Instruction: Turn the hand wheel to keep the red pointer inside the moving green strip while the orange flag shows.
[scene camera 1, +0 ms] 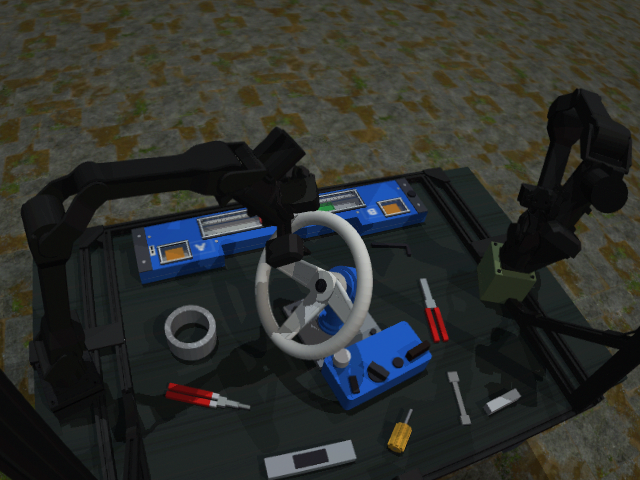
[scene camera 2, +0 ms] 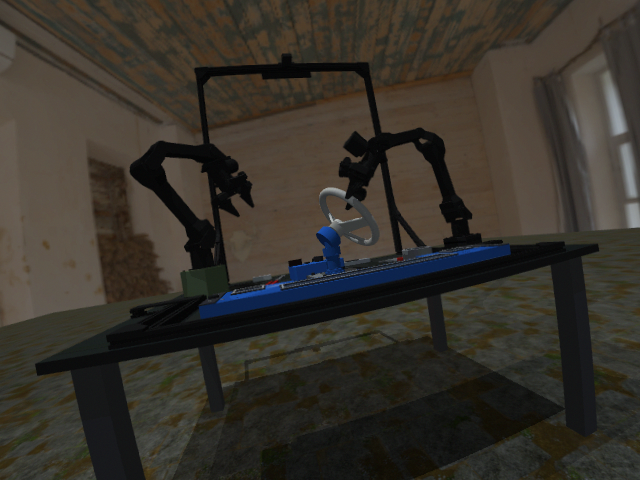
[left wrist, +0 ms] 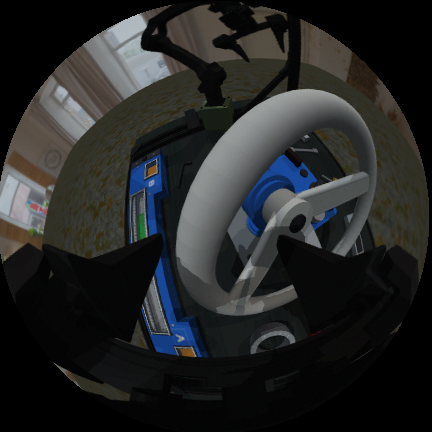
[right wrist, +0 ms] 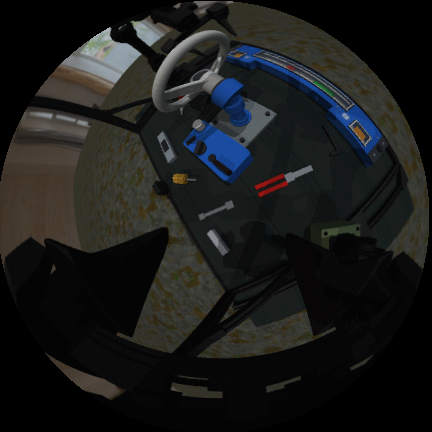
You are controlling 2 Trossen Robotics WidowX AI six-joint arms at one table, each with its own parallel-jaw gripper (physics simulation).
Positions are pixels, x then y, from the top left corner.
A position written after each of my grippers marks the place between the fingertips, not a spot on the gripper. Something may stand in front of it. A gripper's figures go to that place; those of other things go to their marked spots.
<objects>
My left gripper [scene camera 2: 346,204] is 0.81 m from the lens. My right gripper [scene camera 2: 246,211] is 0.99 m from the lens. A blue gauge panel [scene camera 2: 245,299]: 0.49 m from the lens.
</objects>
